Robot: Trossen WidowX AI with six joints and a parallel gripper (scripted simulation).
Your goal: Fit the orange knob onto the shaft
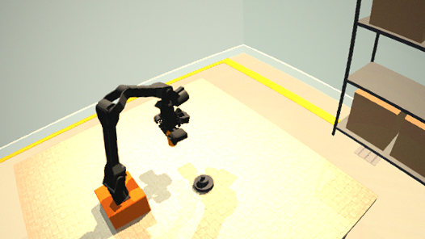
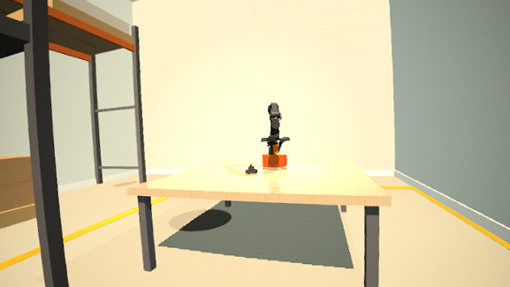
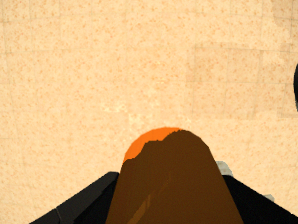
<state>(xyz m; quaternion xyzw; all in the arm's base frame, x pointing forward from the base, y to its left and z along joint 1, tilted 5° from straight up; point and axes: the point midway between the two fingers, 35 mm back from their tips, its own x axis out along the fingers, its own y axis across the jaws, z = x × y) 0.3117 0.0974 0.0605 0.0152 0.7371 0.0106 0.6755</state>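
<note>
Right now the pedestal is 30 mm ahead of my gripper tip, 170 mm to the right of it and 110 mm below it. The rest, counted from my gripper tip: orange knob (20 mm above).
</note>
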